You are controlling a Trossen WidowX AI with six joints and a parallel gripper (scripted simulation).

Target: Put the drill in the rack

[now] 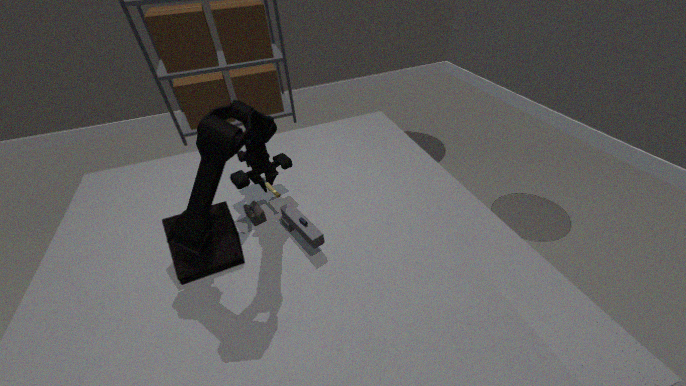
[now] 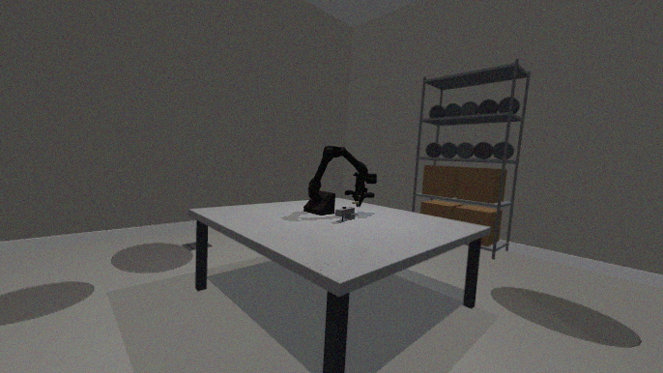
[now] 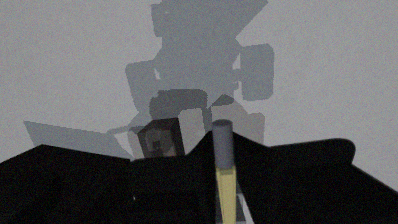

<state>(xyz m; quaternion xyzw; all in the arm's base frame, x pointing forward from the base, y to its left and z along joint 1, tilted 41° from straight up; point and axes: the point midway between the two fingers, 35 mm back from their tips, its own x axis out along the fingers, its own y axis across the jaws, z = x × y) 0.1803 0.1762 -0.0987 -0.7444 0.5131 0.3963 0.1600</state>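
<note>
Now: the drill 20 mm ahead of my gripper tip, 30 mm to the right of it and 30 mm above it. The rest, counted from my gripper tip: grey holder block: 90 mm ahead, 180 mm to the right, 10 mm below; then rack: 50 mm behind, 60 mm to the right, 30 mm below; then blue key: 100 mm ahead, 200 mm to the right.
</note>
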